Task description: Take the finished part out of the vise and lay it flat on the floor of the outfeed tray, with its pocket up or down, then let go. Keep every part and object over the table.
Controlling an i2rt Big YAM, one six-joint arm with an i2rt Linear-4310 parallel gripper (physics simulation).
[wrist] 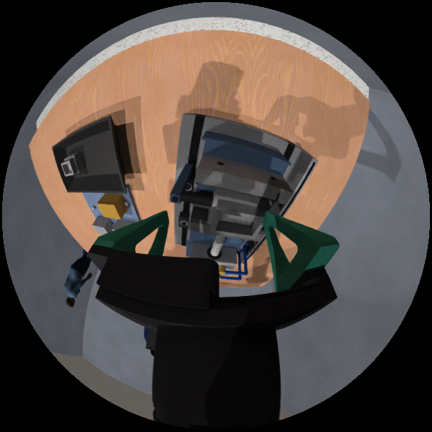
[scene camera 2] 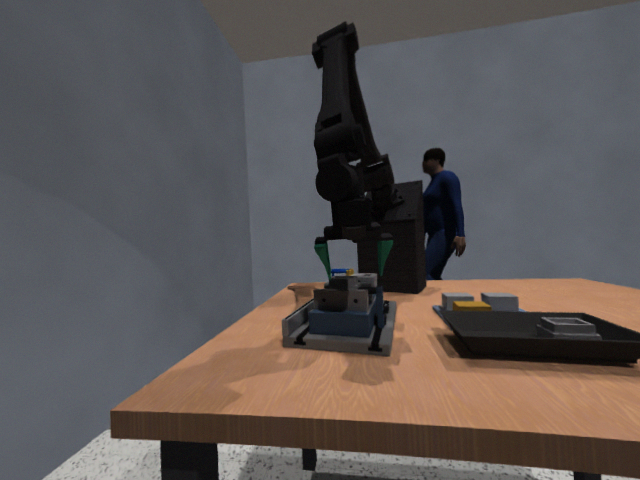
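Seen in the pictures: gripper, fingertip midpoint: [scene camera 2: 355, 277]; arm's base at its link origin: [scene camera 2: 385, 202].
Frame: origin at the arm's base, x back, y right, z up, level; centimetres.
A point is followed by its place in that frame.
The finished part [scene camera 2: 367, 280] @[x -32.9, y 16.9, z -22.6 cm] [wrist: 241, 201] is a grey block with a pocket facing up. It sits between the jaws of the vise [scene camera 2: 341, 321] @[x -49.5, y 26.4, z -26.8 cm] [wrist: 245, 151], which has blue blocks on a grey base. My gripper [scene camera 2: 355, 276] @[x -45.1, y 22.6, z -19.8 cm] [wrist: 216, 215] is open and empty, pointing down above the vise. Its green fingers stand to either side of the part in the wrist view, with the right fingertip nearer to it. Their exact height against the part is hard to tell. The black outfeed tray [scene camera 2: 542, 349] @[x -60.7, y -0.5, z -29.1 cm] [wrist: 102, 167] holds another grey pocketed part [scene camera 2: 566, 328] @[x -58.4, y -6.7, z -27.3 cm] [wrist: 70, 165].
A blue plate [wrist: 91, 201] beside the tray carries a yellow block [scene camera 2: 471, 307] @[x -44.7, y -1.1, z -27.3 cm] [wrist: 111, 205] and grey blocks [scene camera 2: 498, 301] @[x -38.4, y -11.8, z -28.1 cm] [wrist: 103, 223]. Blue pipes [scene camera 2: 339, 270] @[x -25.2, y 22.4, z -20.8 cm] [wrist: 243, 264] with a yellow fitting rise by the vise. A dark box [scene camera 2: 398, 258] @[x -8.4, y -0.6, z -19.9 cm] and a person [scene camera 2: 443, 206] [wrist: 75, 280] are behind.
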